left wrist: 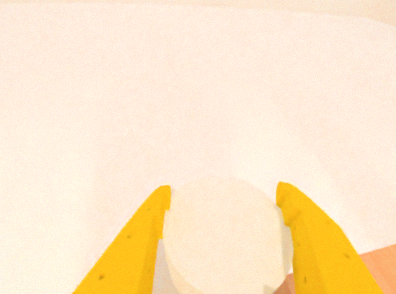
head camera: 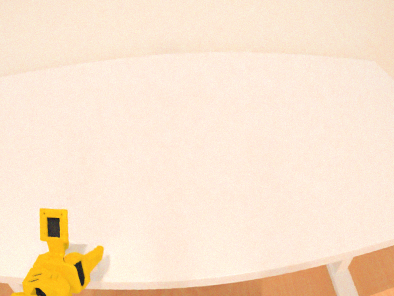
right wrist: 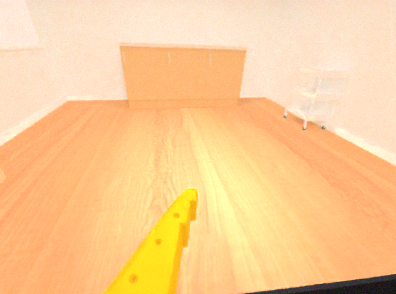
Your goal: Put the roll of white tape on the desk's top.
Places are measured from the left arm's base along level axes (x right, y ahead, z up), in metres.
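Where they show: left hand at its tool point: point(left wrist: 169, 195) point(head camera: 68, 245); right hand at its tool point: point(right wrist: 196, 200).
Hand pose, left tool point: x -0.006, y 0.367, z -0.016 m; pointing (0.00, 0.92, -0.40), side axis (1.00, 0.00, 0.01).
After its pixels a point has its place.
The roll of white tape point(left wrist: 226, 235) @(x 0.016, y 0.349, z -0.012 m) shows in the left wrist view as a pale round disc between the two yellow jaws. My left gripper point(left wrist: 224, 186) point(head camera: 93, 260) is shut on it, with a jaw pressing on each side. In the head view this gripper is over the near left part of the white desk top point(head camera: 215, 150) @(x 0.232, y 0.634, z -0.054 m) point(left wrist: 200, 100) @(x 0.022, y 0.492, z -0.055 m), close to the front edge; the tape does not show there. The height of the tape above the top is hard to tell. My right gripper point(right wrist: 191, 201) shows one notched jaw and is fully open, over the floor.
A white desk leg point(head camera: 343, 280) stands under the desk's front edge at the lower right of the head view. In the right wrist view, a wooden cabinet point(right wrist: 185, 75) @(x 0.158, y -3.037, z -0.267 m) stands at the far wall and a white wheeled cart point(right wrist: 312, 94) @(x -1.334, y -2.200, z -0.322 m) at the right, on the wooden floor point(right wrist: 100, 200) @(x 0.813, y -1.100, z -0.774 m).
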